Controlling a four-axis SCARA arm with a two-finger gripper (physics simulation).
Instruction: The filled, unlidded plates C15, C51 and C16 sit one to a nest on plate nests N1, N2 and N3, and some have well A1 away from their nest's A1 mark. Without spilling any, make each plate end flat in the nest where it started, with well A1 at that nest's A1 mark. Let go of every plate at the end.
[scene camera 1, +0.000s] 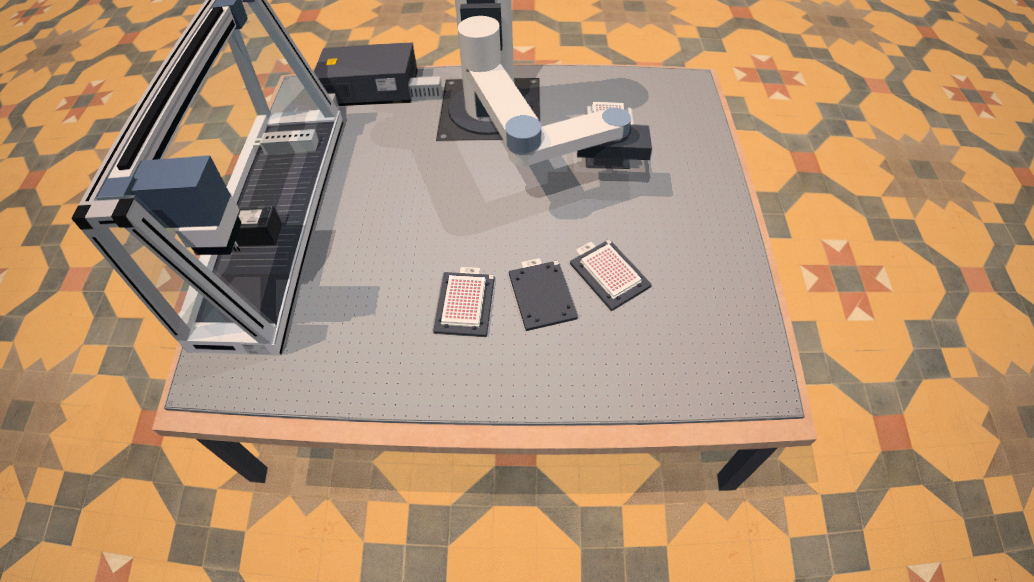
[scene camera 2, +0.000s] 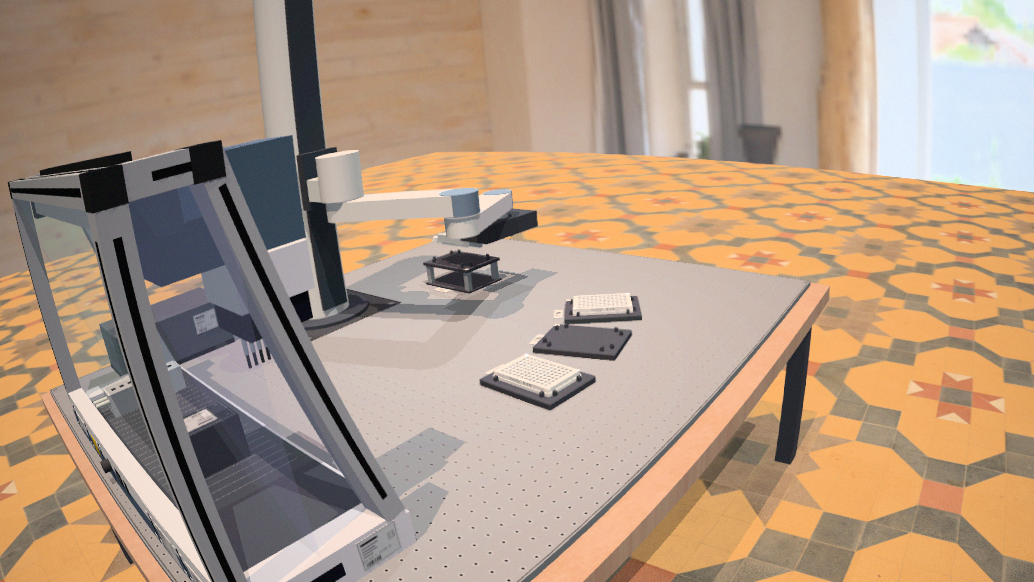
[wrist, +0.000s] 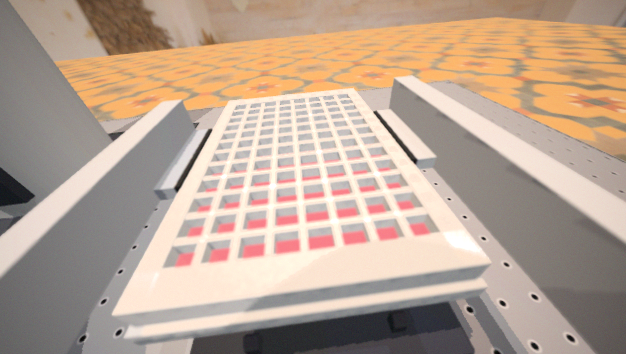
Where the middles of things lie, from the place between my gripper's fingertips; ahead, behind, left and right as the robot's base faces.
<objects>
Now: hand 450 mm short of the nest N1 (scene camera 1: 612, 304), 130 mm above it and 20 mm to the left of it. Also, from my hand: nest N3 (scene camera 2: 549, 403): 540 mm ahead, 360 mm to the right, 130 mm below; nest N2 (scene camera 1: 543, 293): 510 mm ahead, 180 mm to the right, 130 mm below.
</objects>
